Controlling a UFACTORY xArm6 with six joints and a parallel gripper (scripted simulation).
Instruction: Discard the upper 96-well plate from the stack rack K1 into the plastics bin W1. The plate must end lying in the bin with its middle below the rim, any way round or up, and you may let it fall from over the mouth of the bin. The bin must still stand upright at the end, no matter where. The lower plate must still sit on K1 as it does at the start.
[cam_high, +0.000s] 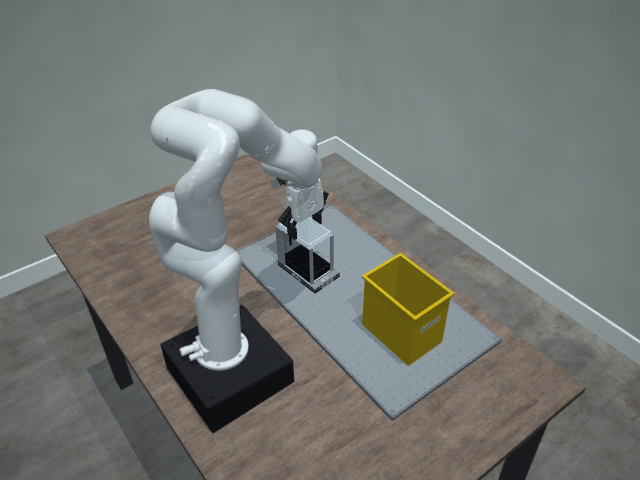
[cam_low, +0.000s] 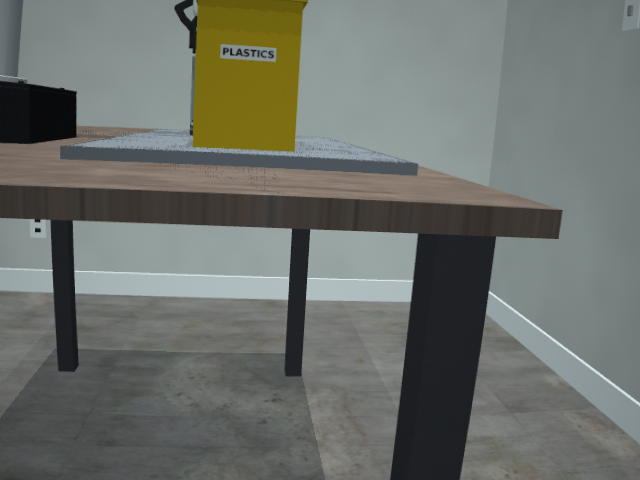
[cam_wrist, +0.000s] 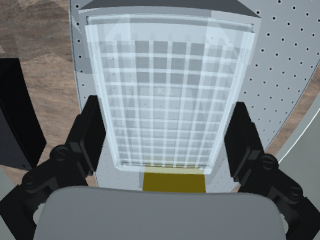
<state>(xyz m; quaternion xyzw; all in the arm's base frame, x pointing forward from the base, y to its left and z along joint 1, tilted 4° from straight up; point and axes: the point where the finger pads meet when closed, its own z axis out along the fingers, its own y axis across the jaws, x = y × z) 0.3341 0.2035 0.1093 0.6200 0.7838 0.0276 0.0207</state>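
Right now my hand is 330 mm to the left of the yellow plastics bin W1, 100 mm short of it and 70 mm above it. Round my hand: black plate 130 mm below; then white 96-well plate 10 mm below.
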